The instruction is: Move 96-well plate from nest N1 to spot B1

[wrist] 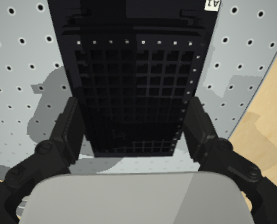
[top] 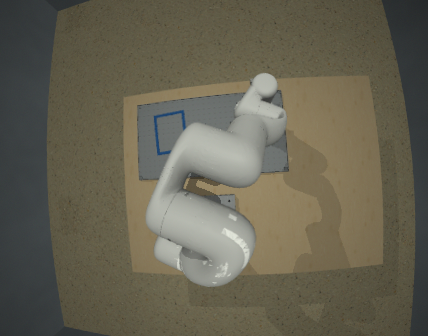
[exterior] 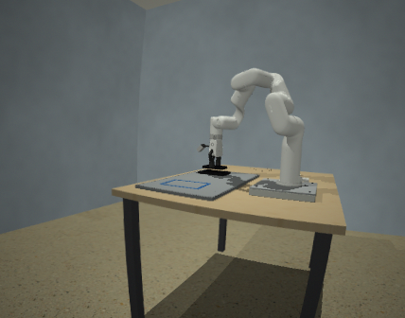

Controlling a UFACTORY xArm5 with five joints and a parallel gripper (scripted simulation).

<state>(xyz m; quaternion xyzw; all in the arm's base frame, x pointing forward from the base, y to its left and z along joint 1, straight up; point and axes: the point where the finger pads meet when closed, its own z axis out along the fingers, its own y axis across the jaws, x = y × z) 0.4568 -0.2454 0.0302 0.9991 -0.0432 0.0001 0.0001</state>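
My gripper is now 40 mm above the black plate nest. From my hand the other things lie so: black 96-well plate: 10 mm below.
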